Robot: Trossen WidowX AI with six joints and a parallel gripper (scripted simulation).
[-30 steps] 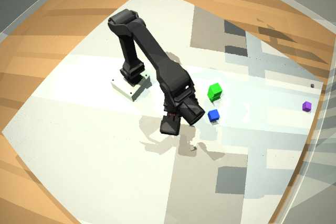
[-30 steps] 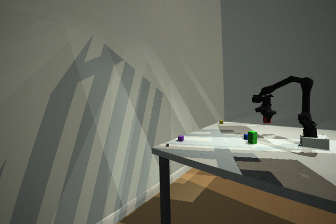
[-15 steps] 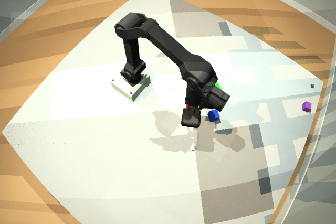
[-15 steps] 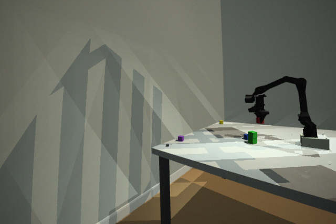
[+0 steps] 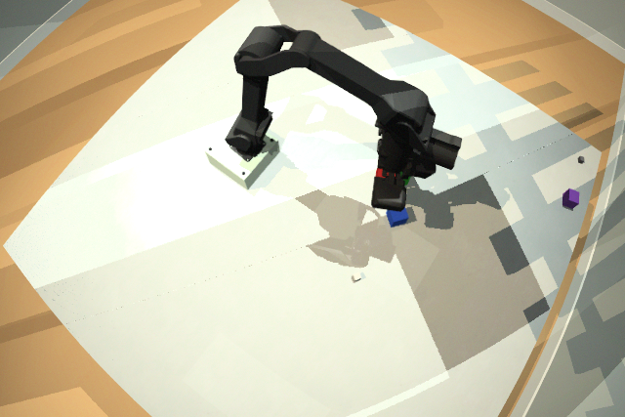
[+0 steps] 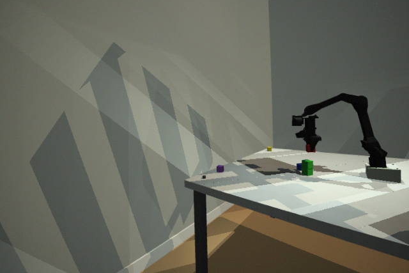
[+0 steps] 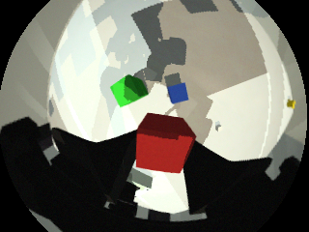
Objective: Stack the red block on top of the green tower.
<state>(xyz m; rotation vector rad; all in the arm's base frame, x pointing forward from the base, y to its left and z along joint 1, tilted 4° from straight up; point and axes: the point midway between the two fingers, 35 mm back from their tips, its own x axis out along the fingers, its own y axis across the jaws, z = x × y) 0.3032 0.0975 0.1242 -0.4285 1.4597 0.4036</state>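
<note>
My gripper tip is 11 cm above the blue block and 6 cm short of it. From my gripper tip the other things lie so: tiny white piece: 17 cm to the right, 12 cm below, 7 cm ahead; red block: 1 cm above; purple block: 44 cm ahead, 36 cm to the left, 11 cm below.
</note>
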